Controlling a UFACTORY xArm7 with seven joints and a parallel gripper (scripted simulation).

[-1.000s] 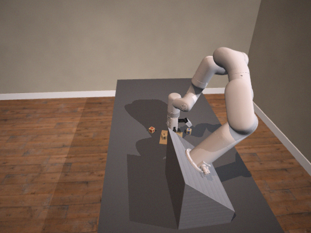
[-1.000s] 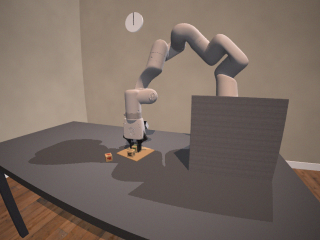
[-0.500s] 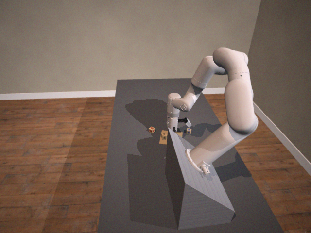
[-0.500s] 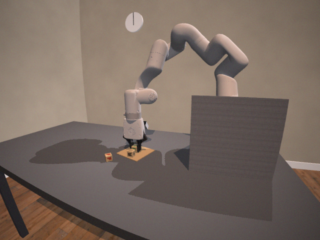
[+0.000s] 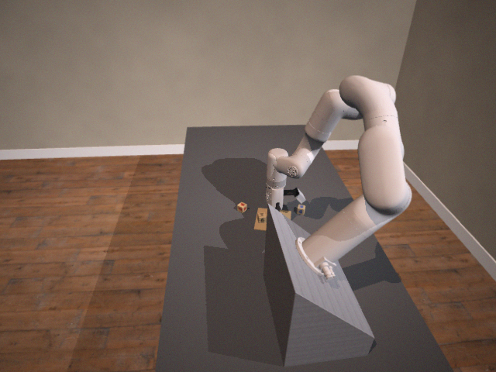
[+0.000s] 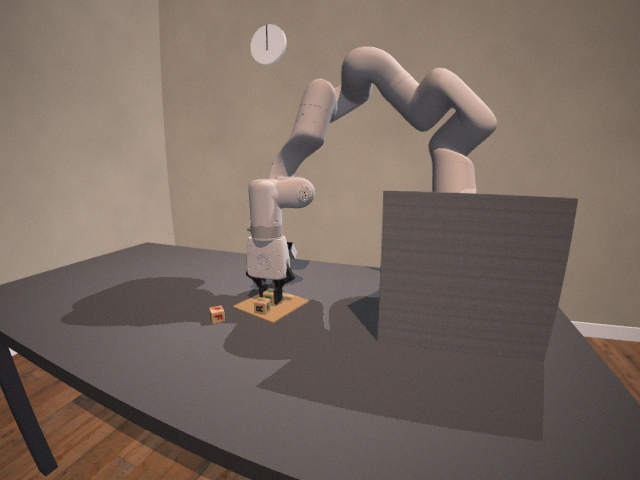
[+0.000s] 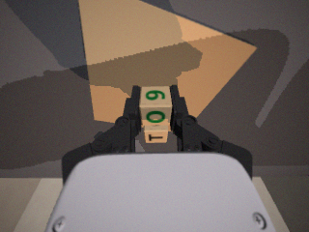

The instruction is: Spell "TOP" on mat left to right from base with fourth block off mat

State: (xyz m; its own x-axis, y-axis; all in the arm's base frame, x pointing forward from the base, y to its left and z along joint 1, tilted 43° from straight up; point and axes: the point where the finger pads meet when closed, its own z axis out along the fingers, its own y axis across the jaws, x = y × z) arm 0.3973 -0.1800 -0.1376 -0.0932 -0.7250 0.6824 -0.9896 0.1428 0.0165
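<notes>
Now: the tan mat 30 mm below my hand. Also, from my hand: blue-lettered block: 130 mm to the right, 20 mm ahead, 10 mm below.
</notes>
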